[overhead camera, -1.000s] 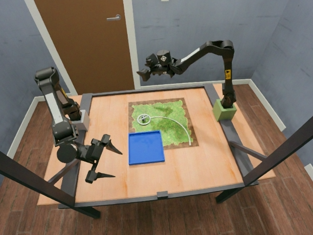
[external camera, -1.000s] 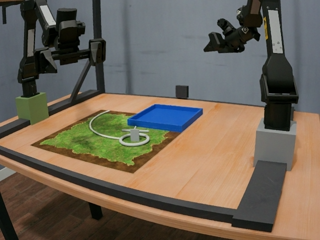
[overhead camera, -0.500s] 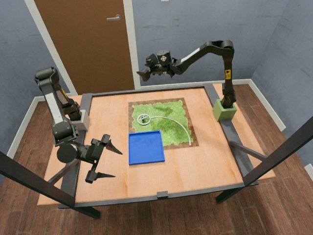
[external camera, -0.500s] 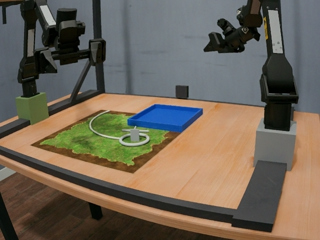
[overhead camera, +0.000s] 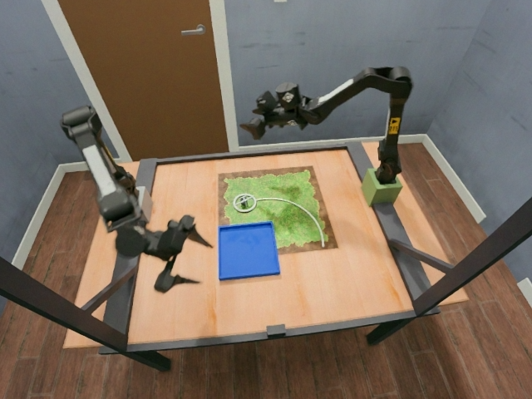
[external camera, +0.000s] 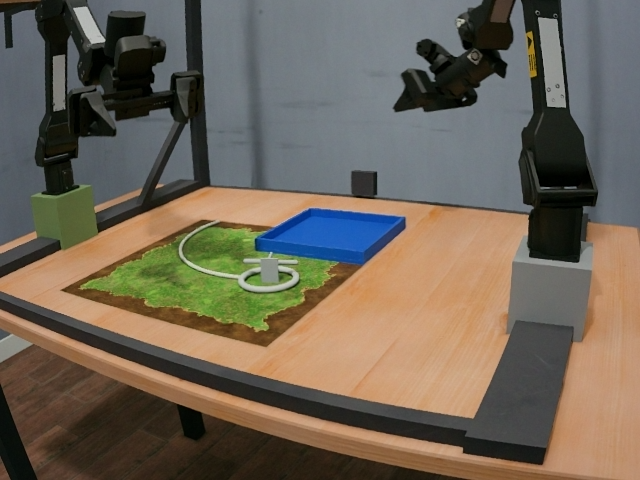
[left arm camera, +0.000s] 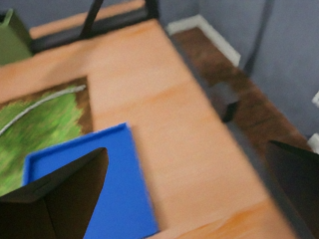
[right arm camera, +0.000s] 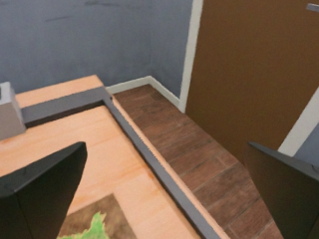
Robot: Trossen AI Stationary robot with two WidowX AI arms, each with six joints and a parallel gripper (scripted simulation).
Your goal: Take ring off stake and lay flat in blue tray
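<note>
Right now the grey stake is 33 cm ahead of my left hand, 12 cm to the right of it and 21 cm below it. Also, from my left hand: ring 34 cm ahead, 12 cm to the right, 22 cm below; blue tray 13 cm ahead, 12 cm to the right, 22 cm below; green grass mat 31 cm ahead, 22 cm to the right, 24 cm below.
</note>
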